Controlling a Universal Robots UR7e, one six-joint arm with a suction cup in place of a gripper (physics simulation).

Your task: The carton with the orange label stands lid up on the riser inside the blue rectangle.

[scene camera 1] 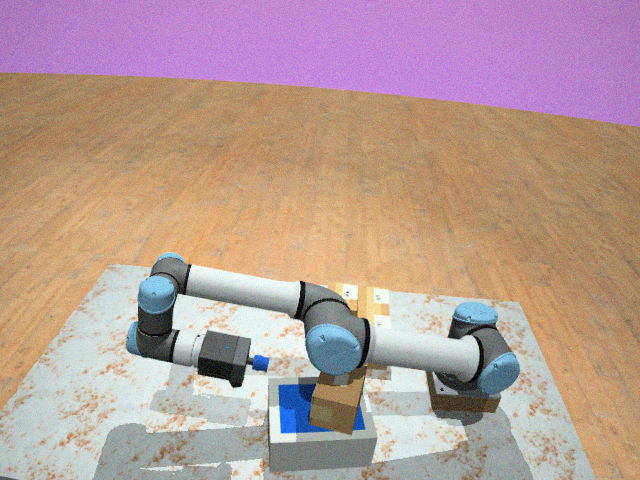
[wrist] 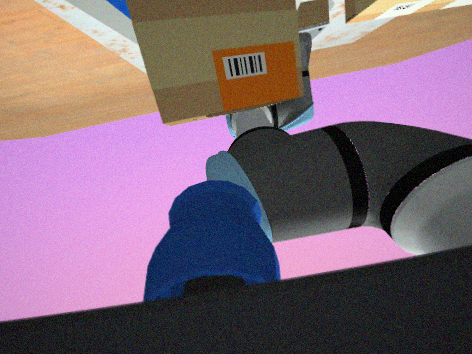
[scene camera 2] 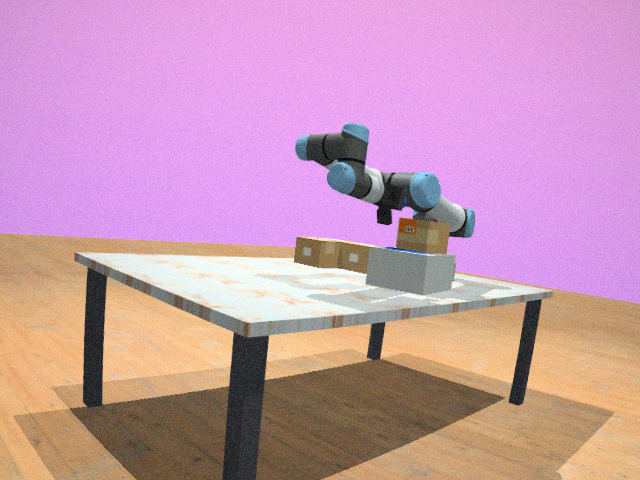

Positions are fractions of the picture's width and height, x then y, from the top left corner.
Labels:
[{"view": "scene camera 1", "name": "grey riser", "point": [0.46, 0.92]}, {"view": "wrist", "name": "my suction cup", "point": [0.46, 0.65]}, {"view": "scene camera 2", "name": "grey riser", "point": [0.66, 0.57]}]

